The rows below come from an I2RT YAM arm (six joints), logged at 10 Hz.
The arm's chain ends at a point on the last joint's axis. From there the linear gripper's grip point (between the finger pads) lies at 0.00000 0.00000 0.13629 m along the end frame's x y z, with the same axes.
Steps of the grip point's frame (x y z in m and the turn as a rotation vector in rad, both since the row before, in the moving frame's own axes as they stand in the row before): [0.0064 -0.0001 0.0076 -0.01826 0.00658 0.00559]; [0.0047 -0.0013 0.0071 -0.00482 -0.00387 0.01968]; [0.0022 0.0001 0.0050 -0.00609 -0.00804 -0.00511]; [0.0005 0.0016 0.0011 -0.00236 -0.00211 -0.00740]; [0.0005 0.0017 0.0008 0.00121 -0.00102 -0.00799]
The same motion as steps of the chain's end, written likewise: [0.0055 -0.0026 0.0076 -0.01826 0.00658 0.00559]; [0.0052 -0.0020 0.0071 -0.00482 -0.00387 0.01968]; [0.0033 -0.0007 0.0050 -0.00609 -0.00804 -0.00511]; [0.0008 0.0013 0.0011 -0.00236 -0.00211 -0.00740]; [0.0006 0.0019 0.0008 0.00121 -0.00102 -0.00799]
